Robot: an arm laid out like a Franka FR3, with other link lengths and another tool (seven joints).
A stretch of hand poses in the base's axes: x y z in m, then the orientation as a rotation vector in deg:
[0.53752, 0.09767, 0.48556, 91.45, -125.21, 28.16]
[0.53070, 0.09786, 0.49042, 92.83, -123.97, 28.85]
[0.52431, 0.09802, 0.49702, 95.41, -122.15, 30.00]
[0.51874, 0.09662, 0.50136, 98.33, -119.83, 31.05]
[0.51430, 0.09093, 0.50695, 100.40, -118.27, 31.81]
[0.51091, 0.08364, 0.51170, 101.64, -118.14, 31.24]
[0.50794, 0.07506, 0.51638, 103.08, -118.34, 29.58]
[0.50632, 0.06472, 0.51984, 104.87, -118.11, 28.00]
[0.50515, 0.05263, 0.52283, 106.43, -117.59, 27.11]
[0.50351, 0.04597, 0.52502, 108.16, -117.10, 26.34]
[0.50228, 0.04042, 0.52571, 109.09, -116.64, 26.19]
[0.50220, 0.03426, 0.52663, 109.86, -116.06, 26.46]
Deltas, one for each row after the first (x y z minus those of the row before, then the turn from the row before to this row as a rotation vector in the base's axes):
[-0.00682, 0.00019, 0.00486, -0.37, 0.10, 1.36]
[-0.00639, 0.00016, 0.00660, -0.34, -0.12, 2.38]
[-0.00557, -0.00140, 0.00434, -0.36, 0.12, 2.74]
[-0.00444, -0.00569, 0.00559, -0.19, -0.02, 1.92]
[-0.00339, -0.00729, 0.00475, 0.76, 0.07, 0.73]
[-0.00297, -0.00858, 0.00468, 1.49, 0.42, 0.57]
[-0.00162, -0.01034, 0.00346, 1.40, 0.50, 0.94]
[-0.00117, -0.01209, 0.00299, 0.86, 0.33, 1.00]
[-0.00164, -0.00666, 0.00219, 0.92, 0.18, 1.11]
[-0.00123, -0.00555, 0.00069, 0.29, 0.05, 0.70]
[-0.00008, -0.00616, 0.00092, -0.03, -0.07, 0.70]

